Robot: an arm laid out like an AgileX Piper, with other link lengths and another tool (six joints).
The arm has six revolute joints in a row. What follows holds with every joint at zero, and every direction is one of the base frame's. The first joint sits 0.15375 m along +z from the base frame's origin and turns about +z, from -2.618 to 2.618 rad. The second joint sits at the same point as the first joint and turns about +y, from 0 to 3.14 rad. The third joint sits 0.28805 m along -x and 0.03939 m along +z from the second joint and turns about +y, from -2.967 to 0 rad. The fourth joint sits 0.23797 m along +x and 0.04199 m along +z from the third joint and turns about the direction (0.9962, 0, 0.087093), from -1.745 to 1.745 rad. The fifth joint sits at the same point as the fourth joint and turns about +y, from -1.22 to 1.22 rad. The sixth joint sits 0.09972 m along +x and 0.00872 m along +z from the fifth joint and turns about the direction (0.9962, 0, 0.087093), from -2.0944 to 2.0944 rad. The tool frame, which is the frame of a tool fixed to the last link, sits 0.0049 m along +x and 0.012 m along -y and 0.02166 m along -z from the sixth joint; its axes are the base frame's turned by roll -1.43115, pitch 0.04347 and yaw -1.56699 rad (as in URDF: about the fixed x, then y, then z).
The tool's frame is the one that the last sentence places.
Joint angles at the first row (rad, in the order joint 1, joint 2, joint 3, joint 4, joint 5, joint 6):
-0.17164 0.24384 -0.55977 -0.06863 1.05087 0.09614
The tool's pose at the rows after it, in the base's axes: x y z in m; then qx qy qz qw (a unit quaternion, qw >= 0):
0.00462 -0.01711 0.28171 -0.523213 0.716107 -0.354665 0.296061
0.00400 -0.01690 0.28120 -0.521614 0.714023 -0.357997 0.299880
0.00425 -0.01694 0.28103 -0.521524 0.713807 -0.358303 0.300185
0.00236 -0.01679 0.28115 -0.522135 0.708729 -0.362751 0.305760
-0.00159 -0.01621 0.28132 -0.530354 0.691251 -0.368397 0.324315
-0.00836 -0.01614 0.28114 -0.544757 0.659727 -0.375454 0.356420
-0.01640 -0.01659 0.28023 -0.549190 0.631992 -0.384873 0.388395
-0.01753 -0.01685 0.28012 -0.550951 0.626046 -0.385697 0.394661
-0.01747 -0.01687 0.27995 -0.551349 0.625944 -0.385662 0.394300
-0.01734 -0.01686 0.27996 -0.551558 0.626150 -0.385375 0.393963
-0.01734 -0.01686 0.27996 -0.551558 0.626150 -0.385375 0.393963
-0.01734 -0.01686 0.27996 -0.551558 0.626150 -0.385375 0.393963
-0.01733 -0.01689 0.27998 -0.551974 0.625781 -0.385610 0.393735
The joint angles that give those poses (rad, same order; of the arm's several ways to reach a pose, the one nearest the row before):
-0.17156 0.20741 -0.51039 -0.06198 1.05470 0.09621
-0.17168 0.19809 -0.50710 -0.06103 1.04934 0.09609
-0.17166 0.19829 -0.50594 -0.06105 1.04699 0.09611
-0.16323 0.18251 -0.50591 -0.06326 1.04700 0.09622
-0.12301 0.14573 -0.50594 -0.06424 1.04636 0.09611
-0.05000 0.08346 -0.50594 -0.06656 1.04637 0.09510
0.00339 0.01369 -0.50591 -0.06650 1.04718 0.09504
0.01645 0.00255 -0.50591 -0.06678 1.04623 0.09509
0.01648 0.00256 -0.50526 -0.06681 1.04625 0.09430
0.01640 0.00358 -0.50523 -0.06672 1.04626 0.09422
0.01640 0.00358 -0.50523 -0.06672 1.04626 0.09422
0.01640 0.00358 -0.50523 -0.06672 1.04626 0.09422
0.01641 0.00362 -0.50525 -0.06673 1.04624 0.09294

